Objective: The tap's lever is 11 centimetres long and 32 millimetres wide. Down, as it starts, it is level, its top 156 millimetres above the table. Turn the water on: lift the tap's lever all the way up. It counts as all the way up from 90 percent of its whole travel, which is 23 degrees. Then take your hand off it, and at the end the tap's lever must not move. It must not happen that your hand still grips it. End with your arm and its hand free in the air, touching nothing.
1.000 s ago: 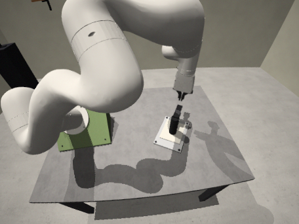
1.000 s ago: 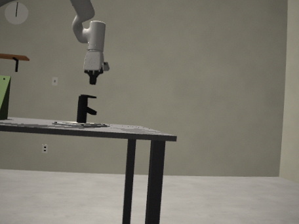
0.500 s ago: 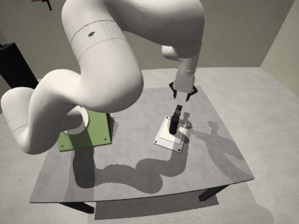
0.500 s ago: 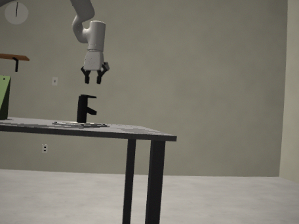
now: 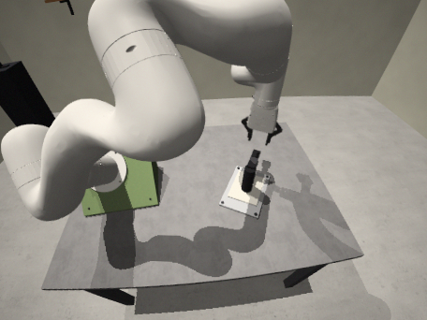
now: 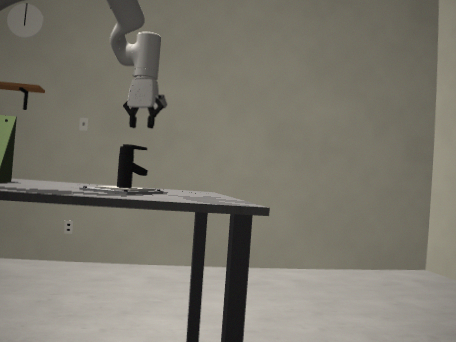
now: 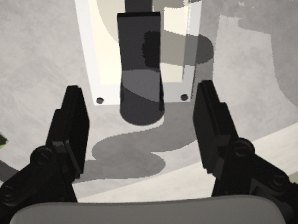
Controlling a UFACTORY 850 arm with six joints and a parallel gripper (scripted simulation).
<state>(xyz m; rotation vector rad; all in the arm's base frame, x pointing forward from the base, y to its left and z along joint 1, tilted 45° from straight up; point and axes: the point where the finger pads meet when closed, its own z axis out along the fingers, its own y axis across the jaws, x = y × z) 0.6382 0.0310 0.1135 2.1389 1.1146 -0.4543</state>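
Right now my hand is 100 mm above the tap lever, 50 mm to the left of it and 30 mm past it.
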